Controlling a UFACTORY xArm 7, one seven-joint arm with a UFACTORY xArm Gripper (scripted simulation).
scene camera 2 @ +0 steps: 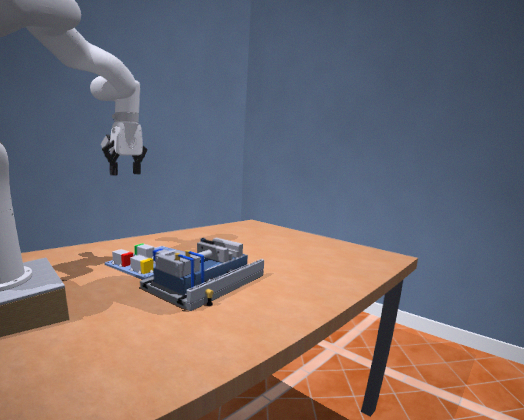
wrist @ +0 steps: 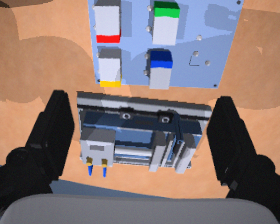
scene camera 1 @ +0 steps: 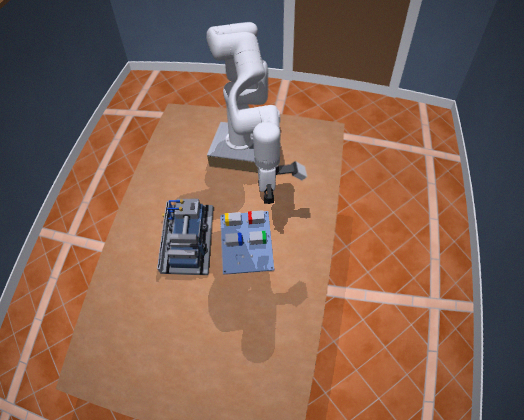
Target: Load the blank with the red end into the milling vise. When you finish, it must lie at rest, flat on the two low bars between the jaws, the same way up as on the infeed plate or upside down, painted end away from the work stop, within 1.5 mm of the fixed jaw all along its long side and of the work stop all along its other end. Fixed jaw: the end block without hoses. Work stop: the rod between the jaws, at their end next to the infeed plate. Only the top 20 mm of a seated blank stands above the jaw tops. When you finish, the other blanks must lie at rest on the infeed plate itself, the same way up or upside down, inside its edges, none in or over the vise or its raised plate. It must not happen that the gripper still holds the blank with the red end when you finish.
In view: the gripper [scene camera 2: 125, 174], a yellow-ended blank [wrist: 110, 60], a blue-ended blank [wrist: 161, 61], a green-ended blank [wrist: 164, 29], a blue infeed plate [scene camera 1: 262, 260] and a hosed block [scene camera 2: 166, 263].
The gripper also shows in the wrist view [wrist: 141, 110] and in scene camera 1 [scene camera 1: 267, 190]. The hosed block also shows in the wrist view [wrist: 90, 136].
